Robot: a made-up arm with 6 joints. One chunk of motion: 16 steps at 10 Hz.
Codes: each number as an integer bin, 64 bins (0 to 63) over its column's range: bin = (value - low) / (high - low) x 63, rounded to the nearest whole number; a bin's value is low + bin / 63 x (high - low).
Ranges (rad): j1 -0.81..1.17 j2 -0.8..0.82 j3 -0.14..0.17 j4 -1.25..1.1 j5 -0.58..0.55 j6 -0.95..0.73
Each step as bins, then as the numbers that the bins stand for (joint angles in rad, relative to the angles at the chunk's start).
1 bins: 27 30 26 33 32 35
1 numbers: 0.0386 -0.0286 -0.0121 -0.0190 -0.0060 -0.0167
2 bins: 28 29 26 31 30 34
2 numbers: 0.0700 -0.0543 -0.0121 -0.0937 -0.0419 -0.0433
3 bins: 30 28 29 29 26 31
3 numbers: 0.1329 -0.0800 0.0027 -0.1683 -0.1137 -0.1233
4 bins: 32 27 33 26 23 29
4 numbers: 0.1957 -0.1057 0.0224 -0.2802 -0.1675 -0.1767
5 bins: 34 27 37 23 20 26
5 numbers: 0.2586 -0.1057 0.0421 -0.3921 -0.2213 -0.2567
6 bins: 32 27 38 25 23 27
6 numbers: 0.1957 -0.1057 0.0470 -0.3175 -0.1675 -0.2300
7 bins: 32 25 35 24 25 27
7 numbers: 0.1957 -0.1571 0.0322 -0.3548 -0.1316 -0.2300
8 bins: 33 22 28 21 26 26
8 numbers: 0.2271 -0.2343 -0.0022 -0.4667 -0.1137 -0.2567
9 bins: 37 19 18 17 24 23
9 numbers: 0.3529 -0.3114 -0.0514 -0.6159 -0.1495 -0.3367
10 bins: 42 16 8 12 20 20
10 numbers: 0.5100 -0.3886 -0.1006 -0.8024 -0.2213 -0.4167
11 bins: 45 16 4 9 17 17
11 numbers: 0.6043 -0.3886 -0.1203 -0.9143 -0.2751 -0.4967
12 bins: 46 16 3 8 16 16
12 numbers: 0.6357 -0.3886 -0.1252 -0.9516 -0.2930 -0.5233
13 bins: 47 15 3 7 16 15
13 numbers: 0.6671 -0.4143 -0.1252 -0.9889 -0.2930 -0.5500
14 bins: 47 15 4 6 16 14
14 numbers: 0.6671 -0.4143 -0.1203 -1.0262 -0.2930 -0.5767
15 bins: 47 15 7 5 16 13
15 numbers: 0.6671 -0.4143 -0.1056 -1.0635 -0.2930 -0.6033
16 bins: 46 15 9 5 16 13
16 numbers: 0.6357 -0.4143 -0.0957 -1.0635 -0.2930 -0.6033
